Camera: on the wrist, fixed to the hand. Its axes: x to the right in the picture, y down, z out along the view.
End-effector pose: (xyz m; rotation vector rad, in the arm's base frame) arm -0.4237 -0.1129 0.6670 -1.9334 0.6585 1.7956
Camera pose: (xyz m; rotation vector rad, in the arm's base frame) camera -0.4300 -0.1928 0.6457 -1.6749 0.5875 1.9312
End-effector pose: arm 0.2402 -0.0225 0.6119 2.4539 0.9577 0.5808
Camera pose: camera 0.2711 -0.0390 0.6871 2.4750 0.9145 0.2732
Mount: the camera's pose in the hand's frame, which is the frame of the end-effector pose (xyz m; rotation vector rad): 0.0256 0.0674 -0.0410 0.0406 -0.2237 -0.0243
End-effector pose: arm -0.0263 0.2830 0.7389 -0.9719 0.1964 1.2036
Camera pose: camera -0.0591 0.2731 0.6634 -0.7953 0.0314 1.2710
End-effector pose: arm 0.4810 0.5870 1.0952 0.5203 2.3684 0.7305
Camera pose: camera 0.4481 0.6369 1.1527 0.5591 2.1809 0.5822
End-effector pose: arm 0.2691 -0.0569 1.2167 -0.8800 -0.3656 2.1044
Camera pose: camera 0.2481 -0.0813 1.1403 -0.6148 -0.4454 2.1856
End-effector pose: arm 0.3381 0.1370 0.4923 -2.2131 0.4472 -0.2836
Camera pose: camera 0.3323 0.0584 0.4664 -2.1808 0.2898 -0.0557
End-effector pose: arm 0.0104 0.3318 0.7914 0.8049 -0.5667 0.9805
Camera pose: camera -0.0351 0.3990 0.8086 0.9628 -0.7294 0.8876
